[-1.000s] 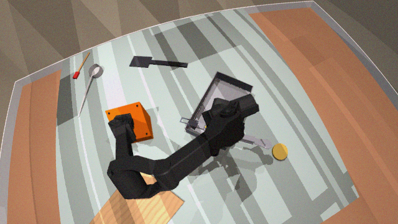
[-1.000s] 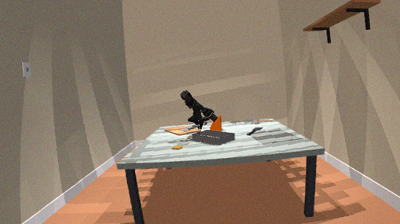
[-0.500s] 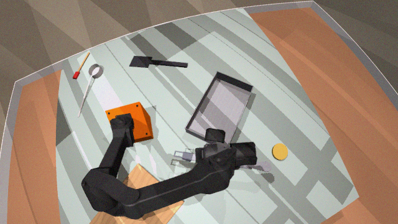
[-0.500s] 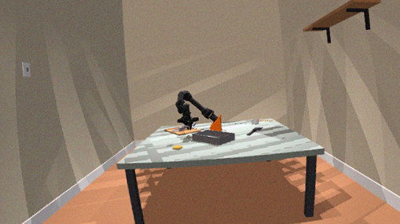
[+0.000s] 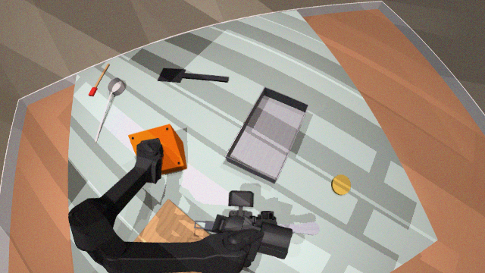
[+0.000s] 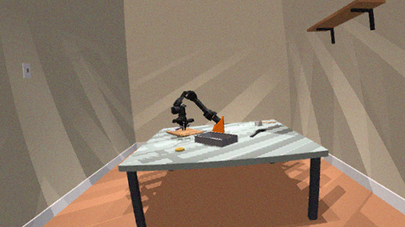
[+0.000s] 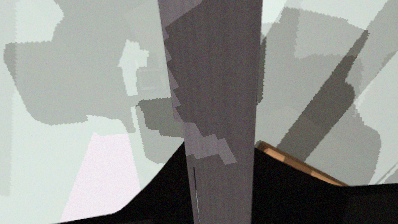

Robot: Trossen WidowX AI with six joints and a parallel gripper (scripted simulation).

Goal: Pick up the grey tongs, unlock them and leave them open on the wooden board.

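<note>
Now: gripper tip 280 mm past the wooden board, 80 mm to the left of it and 70 mm above it. Also, from my gripper tip: roasting tin (290 mm to the left, 150 mm ahead, 50 mm below); then yellow disc (360 mm ahead, 70 mm below, 60 mm to the left); then yellow lock piece (40 mm above, 20 mm behind, 10 mm to the left).
</note>
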